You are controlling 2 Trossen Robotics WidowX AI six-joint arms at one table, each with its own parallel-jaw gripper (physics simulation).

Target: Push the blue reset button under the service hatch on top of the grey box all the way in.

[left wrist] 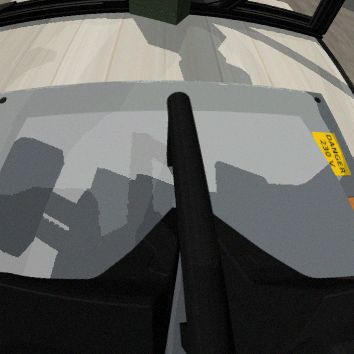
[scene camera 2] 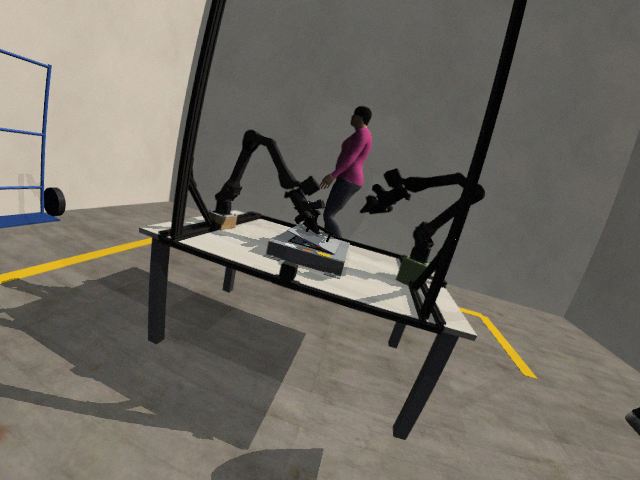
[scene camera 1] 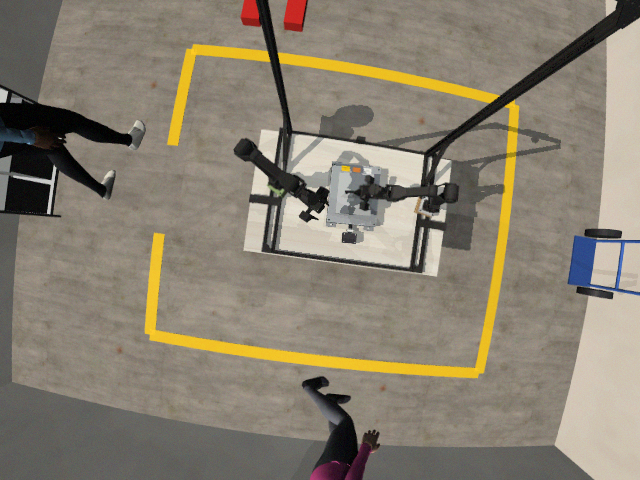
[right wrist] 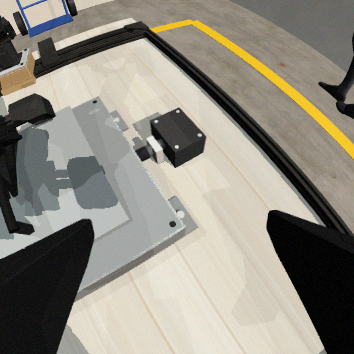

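The grey box (scene camera 1: 333,211) (scene camera 2: 299,258) (left wrist: 50,102) (right wrist: 150,200) lies on the table. Its light grey hatch (scene camera 2: 298,233) (left wrist: 250,135) is tilted up, with a dark gap on the side towards scene camera 2. The blue button (scene camera 2: 305,241) shows small in that gap; how deep it sits I cannot tell. My left gripper (scene camera 1: 361,193) (scene camera 2: 312,228) (left wrist: 187,216) is shut on the hatch's black handle bar (left wrist: 187,175) (right wrist: 7,215). My right gripper (scene camera 1: 323,203) (scene camera 2: 366,205) (right wrist: 180,224) is open and empty, raised beside the box.
A black block (scene camera 1: 349,237) (right wrist: 177,137) with a short stub stands close beside the box's hinge side. A black frame (right wrist: 225,110) borders the white table (scene camera 2: 361,289). A green block (scene camera 2: 412,270) and a wooden block (scene camera 2: 225,221) (right wrist: 20,75) sit under the arm bases.
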